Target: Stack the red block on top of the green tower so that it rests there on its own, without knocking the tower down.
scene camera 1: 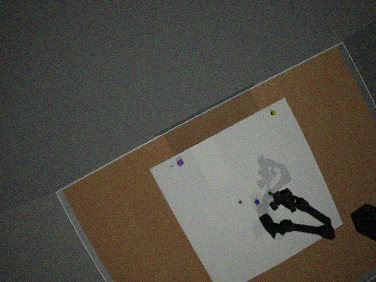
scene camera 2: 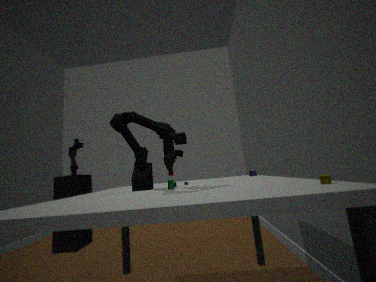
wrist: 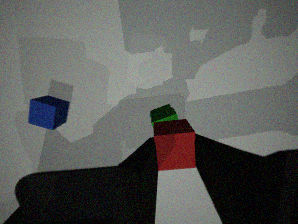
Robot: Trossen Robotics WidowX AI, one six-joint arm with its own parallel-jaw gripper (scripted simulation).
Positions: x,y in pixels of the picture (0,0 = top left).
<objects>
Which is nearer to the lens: the red block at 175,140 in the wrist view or the blue block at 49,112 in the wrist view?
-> The red block.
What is my gripper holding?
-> A red block.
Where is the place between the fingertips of my gripper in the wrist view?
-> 172,141
</objects>
